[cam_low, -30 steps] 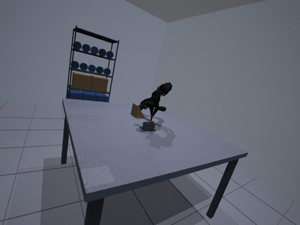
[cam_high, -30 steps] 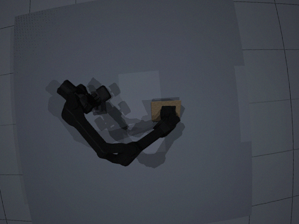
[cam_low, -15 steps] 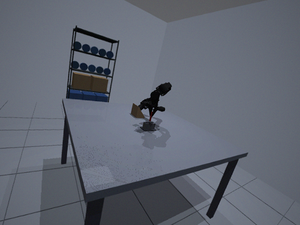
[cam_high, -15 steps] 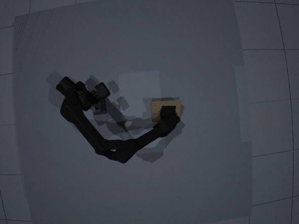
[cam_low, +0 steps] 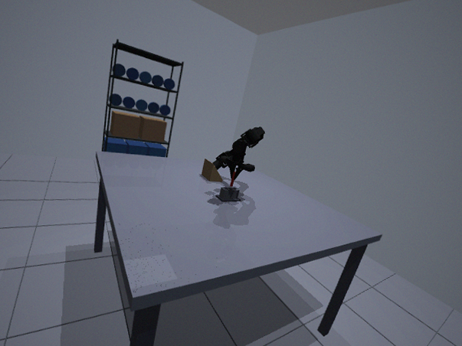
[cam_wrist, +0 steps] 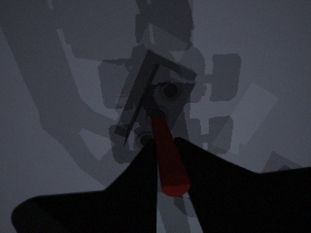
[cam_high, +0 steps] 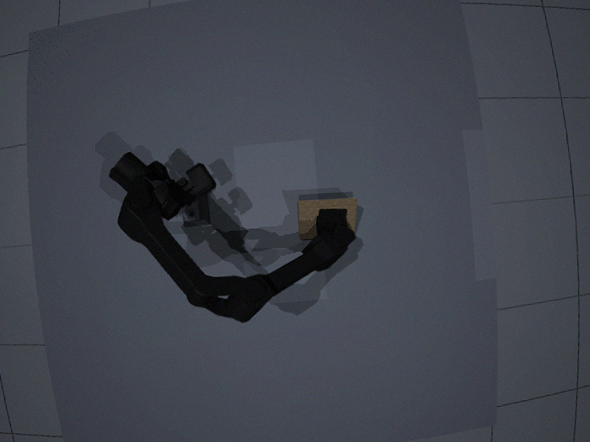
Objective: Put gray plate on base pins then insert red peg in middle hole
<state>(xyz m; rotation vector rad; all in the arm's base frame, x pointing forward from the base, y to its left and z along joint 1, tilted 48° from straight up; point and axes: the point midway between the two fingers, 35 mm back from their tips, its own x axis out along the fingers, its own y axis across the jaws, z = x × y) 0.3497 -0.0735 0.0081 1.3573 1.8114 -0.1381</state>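
My gripper tip is right at the red peg. Also, from my gripper tip: dark base (100 mm below); gray plate (70 mm below).
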